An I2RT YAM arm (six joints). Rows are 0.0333 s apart.
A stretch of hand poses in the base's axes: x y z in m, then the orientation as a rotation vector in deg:
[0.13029 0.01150 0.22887 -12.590 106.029 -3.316]
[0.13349 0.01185 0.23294 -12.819 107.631 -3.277]
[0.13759 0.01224 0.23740 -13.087 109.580 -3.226]
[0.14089 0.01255 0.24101 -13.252 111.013 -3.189]
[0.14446 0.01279 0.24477 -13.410 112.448 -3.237]
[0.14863 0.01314 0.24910 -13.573 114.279 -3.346]
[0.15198 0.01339 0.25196 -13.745 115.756 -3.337]
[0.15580 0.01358 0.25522 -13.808 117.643 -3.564]
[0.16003 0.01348 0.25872 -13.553 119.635 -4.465]
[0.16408 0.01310 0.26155 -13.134 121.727 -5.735]
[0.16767 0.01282 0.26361 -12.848 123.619 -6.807]
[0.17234 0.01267 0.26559 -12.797 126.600 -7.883]
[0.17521 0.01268 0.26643 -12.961 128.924 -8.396]
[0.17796 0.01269 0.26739 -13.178 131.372 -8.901]
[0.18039 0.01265 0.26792 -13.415 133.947 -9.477]
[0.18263 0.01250 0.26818 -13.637 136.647 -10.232]
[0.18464 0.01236 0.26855 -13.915 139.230 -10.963]
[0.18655 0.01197 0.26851 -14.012 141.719 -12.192]
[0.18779 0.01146 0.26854 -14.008 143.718 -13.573]
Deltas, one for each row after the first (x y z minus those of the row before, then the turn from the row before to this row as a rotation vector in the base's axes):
[0.00320 0.00035 0.00407 -0.149 1.611 0.022]
[0.00410 0.00039 0.00446 -0.174 1.959 0.020]
[0.00330 0.00031 0.00361 -0.113 1.438 -0.008]
[0.00357 0.00024 0.00376 -0.170 1.433 -0.054]
[0.00417 0.00035 0.00433 -0.232 1.823 -0.117]
[0.00335 0.00025 0.00286 -0.137 1.480 -0.022]
[0.00382 0.00019 0.00326 -0.274 1.862 -0.243]
[0.00423 -0.00010 0.00350 -0.618 1.896 -0.759]
[0.00405 -0.00038 0.00283 -0.811 1.966 -1.026]
[0.00359 -0.00028 0.00206 -0.710 1.799 -0.822]
[0.00467 -0.00015 0.00198 -0.821 2.910 -0.763]
[0.00287 0.00001 0.00084 -0.473 2.305 -0.326]
[0.00275 0.00001 0.00096 -0.484 2.435 -0.297]
[0.00243 -0.00004 0.00053 -0.539 2.563 -0.318]
[0.00224 -0.00015 0.00026 -0.660 2.682 -0.395]
[0.00201 -0.00014 0.00037 -0.649 2.577 -0.330]
[0.00191 -0.00039 -0.00004 -0.948 2.458 -0.574]
[0.00124 -0.00051 0.00003 -1.013 1.969 -0.610]

